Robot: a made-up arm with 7 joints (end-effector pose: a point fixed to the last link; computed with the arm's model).
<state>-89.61 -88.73 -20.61 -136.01 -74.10 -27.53 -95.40</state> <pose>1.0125 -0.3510 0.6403 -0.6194 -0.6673 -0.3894 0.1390</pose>
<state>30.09 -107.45 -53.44 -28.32 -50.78 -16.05 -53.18</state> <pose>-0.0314 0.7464 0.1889 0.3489 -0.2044 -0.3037 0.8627</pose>
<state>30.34 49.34 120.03 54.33 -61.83 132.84 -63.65</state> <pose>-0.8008 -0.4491 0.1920 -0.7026 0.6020 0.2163 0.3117</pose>
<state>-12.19 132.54 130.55 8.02 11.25 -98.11 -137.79</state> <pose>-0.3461 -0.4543 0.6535 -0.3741 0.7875 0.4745 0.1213</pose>
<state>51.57 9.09 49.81 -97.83 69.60 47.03 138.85</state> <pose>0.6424 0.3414 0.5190 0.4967 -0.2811 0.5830 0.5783</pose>
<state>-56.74 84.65 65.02 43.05 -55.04 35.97 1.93</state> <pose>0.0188 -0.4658 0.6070 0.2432 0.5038 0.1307 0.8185</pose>
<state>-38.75 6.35 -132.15 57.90 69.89 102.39 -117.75</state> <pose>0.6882 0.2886 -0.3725 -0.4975 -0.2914 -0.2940 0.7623</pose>
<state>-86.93 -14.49 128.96 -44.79 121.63 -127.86 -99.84</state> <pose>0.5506 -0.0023 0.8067 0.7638 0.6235 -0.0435 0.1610</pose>
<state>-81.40 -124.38 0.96 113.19 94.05 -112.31 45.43</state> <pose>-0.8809 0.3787 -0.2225 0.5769 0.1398 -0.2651 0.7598</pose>
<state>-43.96 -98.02 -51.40 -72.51 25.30 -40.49 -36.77</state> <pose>0.2937 0.6923 -0.3729 -0.3417 0.2856 -0.7115 0.5436</pose>
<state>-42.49 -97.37 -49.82 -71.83 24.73 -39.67 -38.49</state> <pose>0.2927 0.6973 -0.3599 -0.3287 0.2885 -0.7011 0.5632</pose>
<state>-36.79 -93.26 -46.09 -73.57 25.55 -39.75 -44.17</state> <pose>0.3166 0.7446 -0.2849 -0.2758 0.3429 -0.6638 0.6048</pose>
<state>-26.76 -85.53 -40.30 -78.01 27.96 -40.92 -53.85</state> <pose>0.3683 0.8135 -0.1291 -0.1709 0.4414 -0.5875 0.6564</pose>
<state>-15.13 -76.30 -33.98 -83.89 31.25 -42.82 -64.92</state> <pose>0.4361 0.8500 0.0761 -0.0325 0.5407 -0.4823 0.6885</pose>
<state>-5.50 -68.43 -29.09 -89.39 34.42 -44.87 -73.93</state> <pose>0.4998 0.8370 0.2573 0.0924 0.6079 -0.3840 0.6889</pose>
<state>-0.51 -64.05 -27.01 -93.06 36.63 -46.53 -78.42</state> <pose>0.5405 0.8133 0.3562 0.1605 0.6418 -0.3289 0.6740</pose>
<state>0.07 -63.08 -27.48 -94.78 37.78 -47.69 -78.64</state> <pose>0.5561 0.8098 0.3777 0.1704 0.6572 -0.3201 0.6608</pose>
